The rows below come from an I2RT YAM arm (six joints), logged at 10 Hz.
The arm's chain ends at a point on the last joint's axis. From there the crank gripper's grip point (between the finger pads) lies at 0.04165 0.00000 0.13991 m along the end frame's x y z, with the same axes.
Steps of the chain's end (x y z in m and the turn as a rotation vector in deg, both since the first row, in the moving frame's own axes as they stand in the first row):
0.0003, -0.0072, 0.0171, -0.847, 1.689, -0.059
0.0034, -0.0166, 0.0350, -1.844, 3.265, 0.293
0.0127, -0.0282, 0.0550, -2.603, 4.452, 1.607
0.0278, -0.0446, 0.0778, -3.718, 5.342, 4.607
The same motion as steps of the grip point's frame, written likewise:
0.0044, -0.0052, 0.0158, -0.847, 1.689, -0.059
0.0113, -0.0119, 0.0323, -1.844, 3.265, 0.293
0.0233, -0.0206, 0.0512, -2.603, 4.452, 1.607
0.0401, -0.0318, 0.0729, -3.718, 5.342, 4.607

